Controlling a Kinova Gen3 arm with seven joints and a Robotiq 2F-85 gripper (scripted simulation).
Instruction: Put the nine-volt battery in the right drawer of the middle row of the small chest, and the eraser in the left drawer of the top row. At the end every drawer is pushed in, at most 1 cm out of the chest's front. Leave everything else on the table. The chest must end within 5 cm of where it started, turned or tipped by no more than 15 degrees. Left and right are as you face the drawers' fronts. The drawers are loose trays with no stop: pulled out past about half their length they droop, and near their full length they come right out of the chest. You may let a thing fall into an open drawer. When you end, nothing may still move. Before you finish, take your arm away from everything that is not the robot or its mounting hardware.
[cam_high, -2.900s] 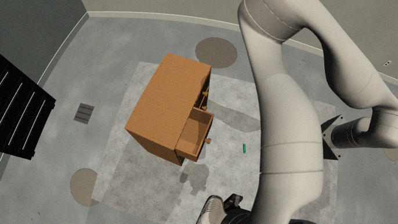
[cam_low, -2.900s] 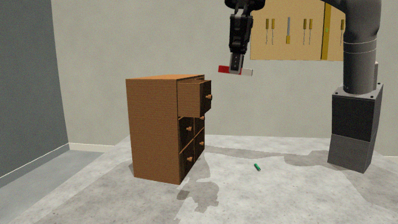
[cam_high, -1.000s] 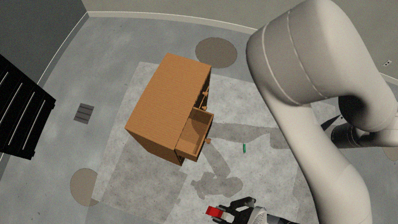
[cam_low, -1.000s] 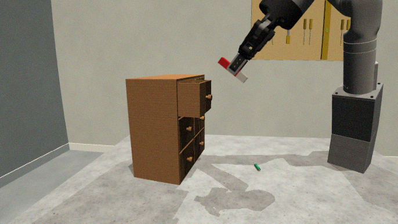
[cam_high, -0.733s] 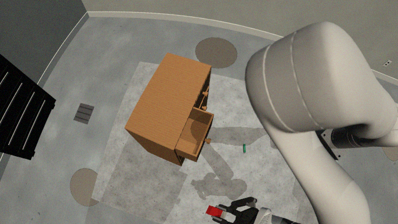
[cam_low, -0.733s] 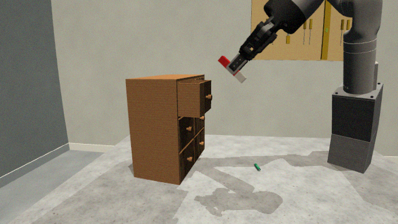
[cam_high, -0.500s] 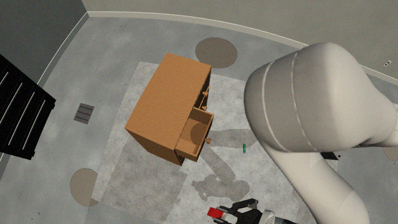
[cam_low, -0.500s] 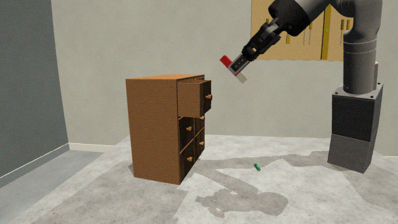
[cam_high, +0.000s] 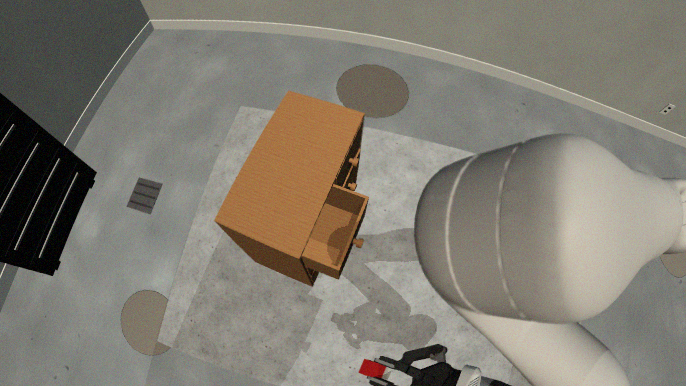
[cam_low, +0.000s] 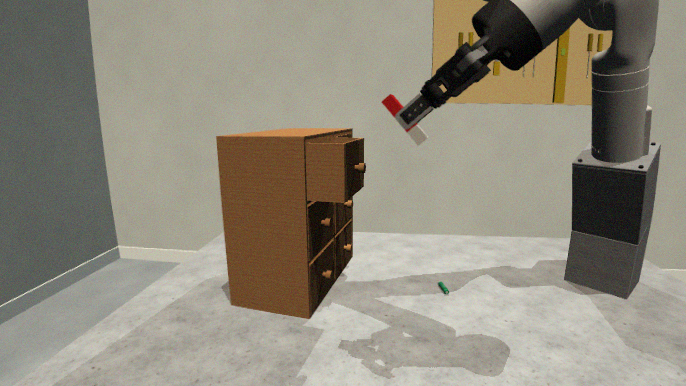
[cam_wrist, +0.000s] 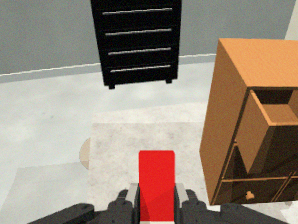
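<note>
The eraser is 1 cm below my hand and 1 cm ahead of it. Round my hand: nine-volt battery 32 cm to the right, 25 cm below, 25 cm ahead; small green cylinder 37 cm below, 31 cm to the right, 6 cm behind.
</note>
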